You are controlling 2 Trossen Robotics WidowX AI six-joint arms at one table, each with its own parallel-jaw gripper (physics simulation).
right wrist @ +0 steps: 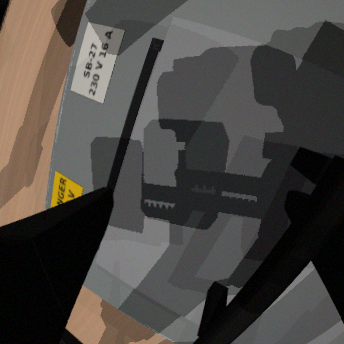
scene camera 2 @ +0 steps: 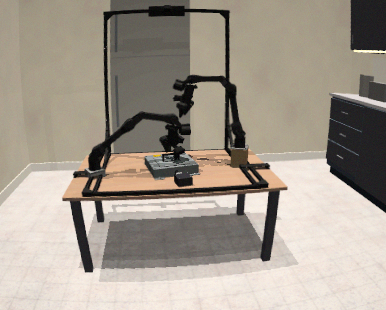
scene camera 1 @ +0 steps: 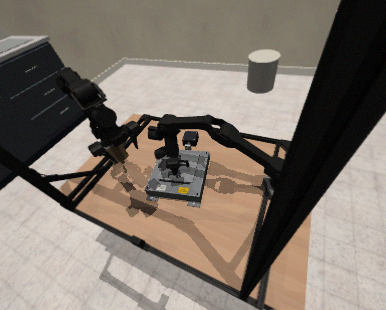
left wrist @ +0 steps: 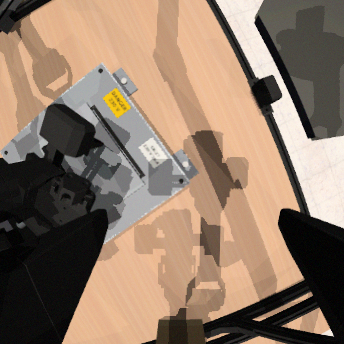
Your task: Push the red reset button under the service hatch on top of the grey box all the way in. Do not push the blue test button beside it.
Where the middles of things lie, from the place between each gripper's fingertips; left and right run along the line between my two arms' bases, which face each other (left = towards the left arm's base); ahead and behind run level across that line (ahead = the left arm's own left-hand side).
My right hand is 4 cm short of the service hatch (scene camera 1: 188, 161), 1 cm to the left of it and 1 cm below it. Round my right hand: grey box (scene camera 1: 192, 192) 7 cm ahead, 1 cm to the right, 4 cm below.
Now: the service hatch 21 cm below my left hand, 16 cm ahead of it and 10 cm to the right of it. Also, from my left hand: grey box 27 cm below, 20 cm ahead, 11 cm to the right.
